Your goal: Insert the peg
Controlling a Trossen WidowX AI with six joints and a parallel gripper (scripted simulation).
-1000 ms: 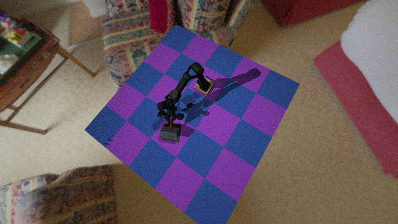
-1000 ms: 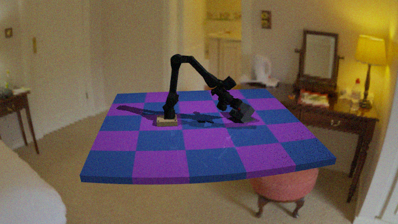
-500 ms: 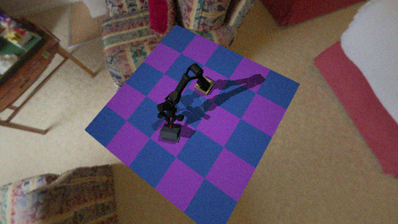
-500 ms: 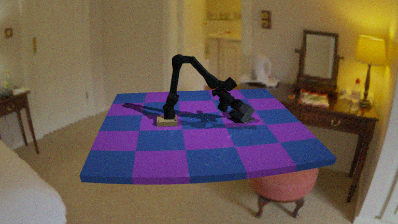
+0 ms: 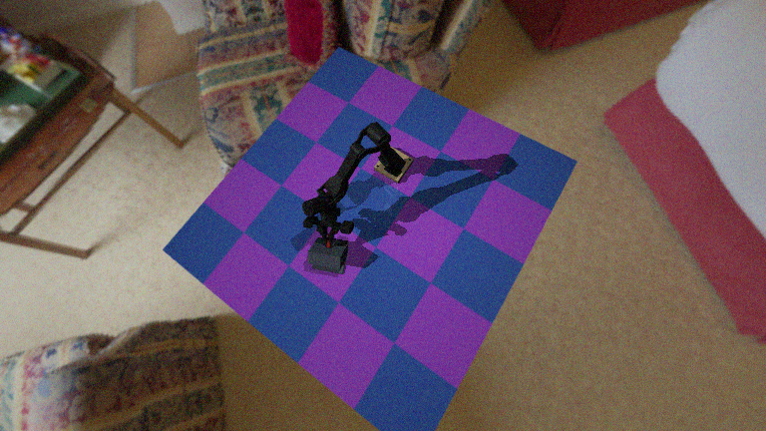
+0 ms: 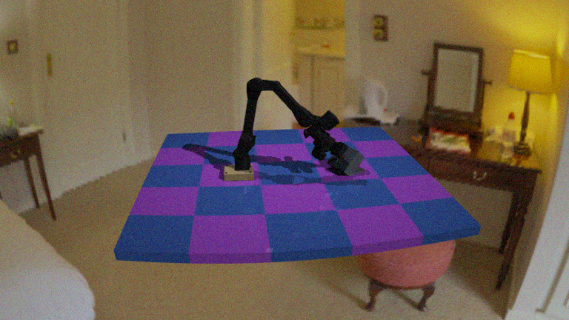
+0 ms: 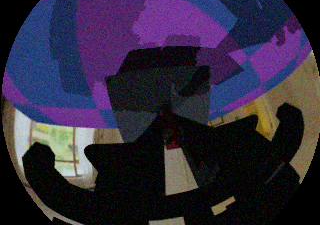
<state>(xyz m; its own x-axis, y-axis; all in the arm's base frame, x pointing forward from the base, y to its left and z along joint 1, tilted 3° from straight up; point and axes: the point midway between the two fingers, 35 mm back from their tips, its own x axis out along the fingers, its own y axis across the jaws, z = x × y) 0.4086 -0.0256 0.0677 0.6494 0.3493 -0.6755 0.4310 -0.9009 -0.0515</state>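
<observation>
The red peg lies 1 cm to the right of my gripper tip, 1 cm behind it and 1 cm above it. From my gripper tip the other things lie so: dark grey panel: 3 cm below, 3 cm ahead, 1 cm to the left.
</observation>
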